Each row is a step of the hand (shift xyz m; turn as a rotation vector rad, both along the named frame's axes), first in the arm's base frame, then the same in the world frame.
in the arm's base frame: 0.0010 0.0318 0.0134 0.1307 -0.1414 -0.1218
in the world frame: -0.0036 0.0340 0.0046 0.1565 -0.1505 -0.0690
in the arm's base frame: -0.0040 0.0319 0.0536 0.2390 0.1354 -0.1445
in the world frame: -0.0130 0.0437 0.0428 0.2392 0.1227 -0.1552
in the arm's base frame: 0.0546 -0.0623 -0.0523 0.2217 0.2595 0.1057
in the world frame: 0.0659 -0.0663 -0.0294 0.1823 0.3030 0.0510
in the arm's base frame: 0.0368 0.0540 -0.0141 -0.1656 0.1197 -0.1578
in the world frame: 0.0327 0.0528 -0.0248 -0.1580 0.0545 -0.1968
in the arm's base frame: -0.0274 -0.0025 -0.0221 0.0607 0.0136 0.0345
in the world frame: -0.0244 -0.0114 -0.0228 0.0549 0.0293 0.0345
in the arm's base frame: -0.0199 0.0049 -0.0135 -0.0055 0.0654 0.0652
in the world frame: -0.0187 -0.0012 -0.0159 -0.0190 0.0786 0.0449
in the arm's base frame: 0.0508 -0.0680 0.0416 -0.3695 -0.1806 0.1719
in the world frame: 0.0523 -0.0485 0.0621 -0.3669 -0.1751 0.1829
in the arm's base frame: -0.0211 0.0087 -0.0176 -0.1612 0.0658 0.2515
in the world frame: -0.0198 0.0013 -0.0209 -0.1937 0.1071 0.2112
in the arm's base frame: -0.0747 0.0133 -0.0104 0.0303 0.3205 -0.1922
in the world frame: -0.0740 0.0009 -0.0196 0.0200 0.2625 -0.2670
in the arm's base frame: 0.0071 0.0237 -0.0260 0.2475 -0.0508 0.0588
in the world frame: 0.0076 0.0170 -0.0307 0.2433 -0.0034 0.0901
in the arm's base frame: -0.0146 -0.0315 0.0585 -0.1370 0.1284 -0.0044
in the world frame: -0.0178 -0.0172 0.0634 -0.1475 0.1052 -0.0493
